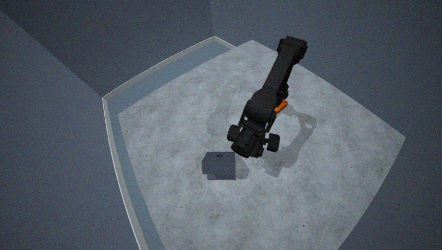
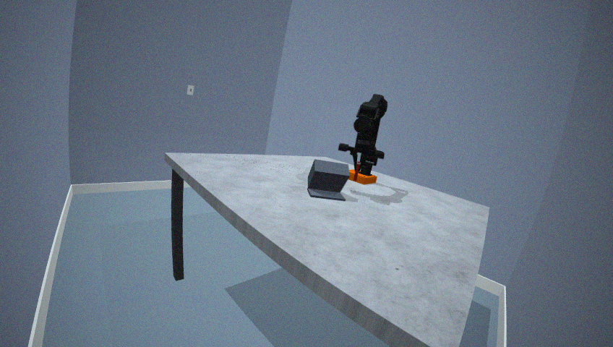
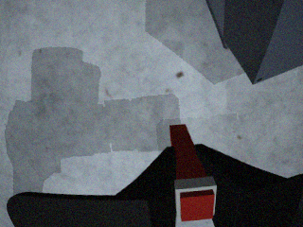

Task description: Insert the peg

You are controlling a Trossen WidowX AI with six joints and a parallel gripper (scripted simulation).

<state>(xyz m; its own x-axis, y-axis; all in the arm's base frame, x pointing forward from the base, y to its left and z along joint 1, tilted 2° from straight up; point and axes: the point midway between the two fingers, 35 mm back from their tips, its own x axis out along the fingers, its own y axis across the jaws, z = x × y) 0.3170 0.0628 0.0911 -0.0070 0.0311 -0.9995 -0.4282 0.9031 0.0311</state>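
The grey sloped panel is 14 cm ahead of my gripper tip, 6 cm to the right of it and 3 cm below it. Also, from my gripper tip: red peg (2 cm above).
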